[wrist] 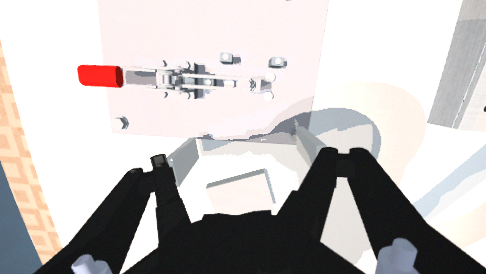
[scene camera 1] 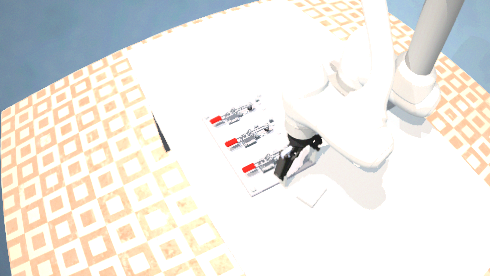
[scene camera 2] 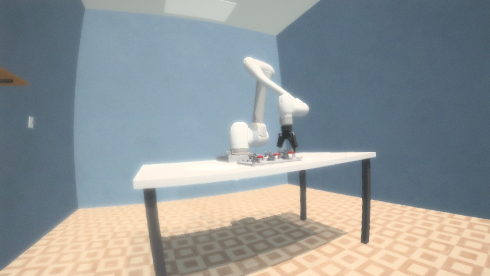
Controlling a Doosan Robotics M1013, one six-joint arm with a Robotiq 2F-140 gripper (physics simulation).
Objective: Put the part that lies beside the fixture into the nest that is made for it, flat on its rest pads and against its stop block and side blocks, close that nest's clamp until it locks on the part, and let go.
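Where they show: gripper, fingertip midpoint: [wrist: 245,143] [scene camera 1: 297,171]; arm's base, link origin: [scene camera 1: 353,86] [scene camera 2: 239,155].
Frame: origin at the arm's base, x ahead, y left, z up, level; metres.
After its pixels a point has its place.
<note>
The part, a flat pale plate [scene camera 1: 311,196] @[x 0.442, y 0.222, z -0.023 m] [wrist: 242,192] @[x 0.427, y 0.199, z -0.024 m], lies on the table beside the fixture plate [scene camera 1: 254,188] @[x 0.558, y 0.097, z -0.017 m] [wrist: 150,35]. My gripper [scene camera 1: 300,165] @[x 0.418, y 0.130, z -0.020 m] [scene camera 2: 287,148] @[x 0.418, y 0.130, z -0.020 m] [wrist: 245,143] @[x 0.418, y 0.130, z -0.020 m] is open, with its fingers wide apart above and to either side of the part, touching neither side of it. Three clamps with red handles [scene camera 1: 215,120] @[x 0.514, y -0.165, z 0.013 m] [scene camera 1: 231,142] @[x 0.526, y -0.059, z 0.016 m] [scene camera 1: 248,168] @[x 0.544, y 0.051, z 0.023 m] stand in a row on the fixture. In the wrist view the nearest clamp's red handle [wrist: 100,76] @[x 0.537, y 0.049, z 0.023 m] points left and its arm reaches right over the plate. Small blocks [wrist: 226,57] @[x 0.431, y 0.039, z 0.000 m] [wrist: 277,62] @[x 0.384, y 0.046, z 0.000 m] stand beside that arm. The gripper partly hides this nest in scene camera 1.
The fixture's near edge with its bolt [wrist: 121,122] @[x 0.557, y 0.095, z -0.017 m] lies close to the fingertips. The arm's grey metal base plate [wrist: 450,75] @[x 0.165, y 0.065, z -0.028 m] is at the right in the wrist view. The white table [scene camera 2: 200,172] @[x 0.534, y -0.538, z -0.039 m] ends at the left in the wrist view, where the tiled floor shows.
</note>
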